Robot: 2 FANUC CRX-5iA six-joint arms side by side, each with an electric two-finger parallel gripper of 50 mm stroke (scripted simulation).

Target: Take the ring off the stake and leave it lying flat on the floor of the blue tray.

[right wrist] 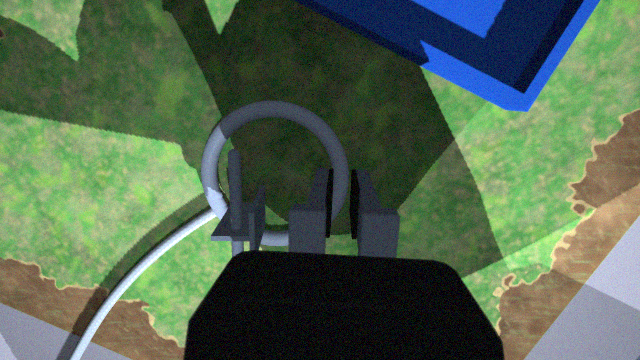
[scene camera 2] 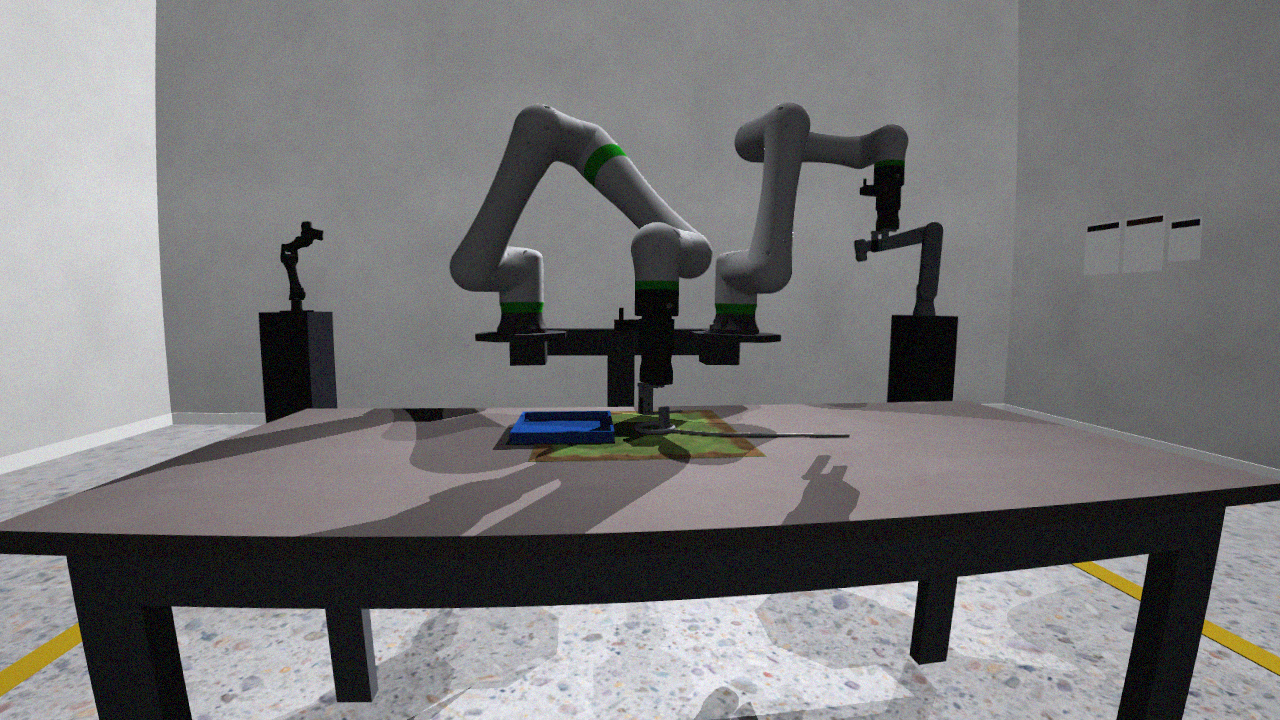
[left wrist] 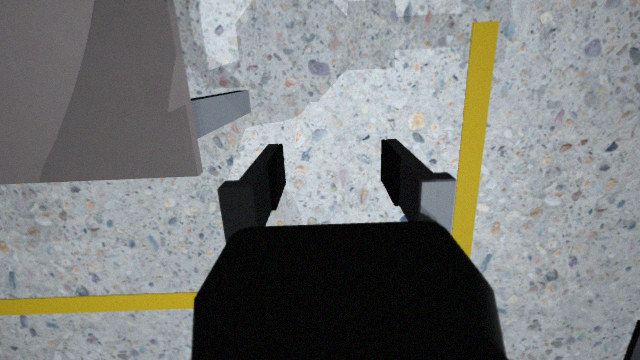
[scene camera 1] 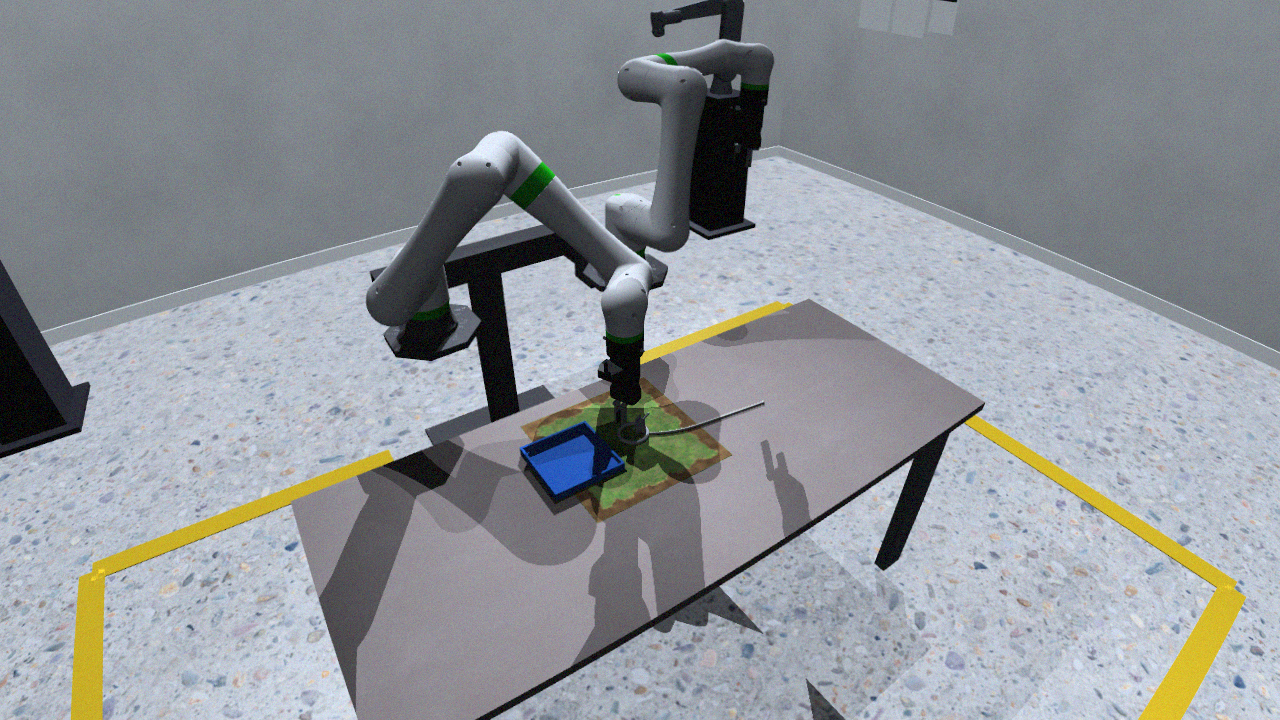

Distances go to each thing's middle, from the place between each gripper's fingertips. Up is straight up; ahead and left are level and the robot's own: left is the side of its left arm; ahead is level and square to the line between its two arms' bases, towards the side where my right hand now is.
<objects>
Right now the stake (right wrist: 238,224) is 4 cm ahead of my right hand (scene camera 2: 645,413), 4 cm to the left of it and 2 cm below it. Also, from my right hand: blue tray (scene camera 1: 565,459): 4 cm ahead, 17 cm to the right, 3 cm below.
I see the stake 530 mm ahead of my left hand (scene camera 2: 879,250), 760 mm to the right of it and 440 mm below it. The rest, counted from my left hand: blue tray: 530 mm ahead, 970 mm to the right, 450 mm below.
</objects>
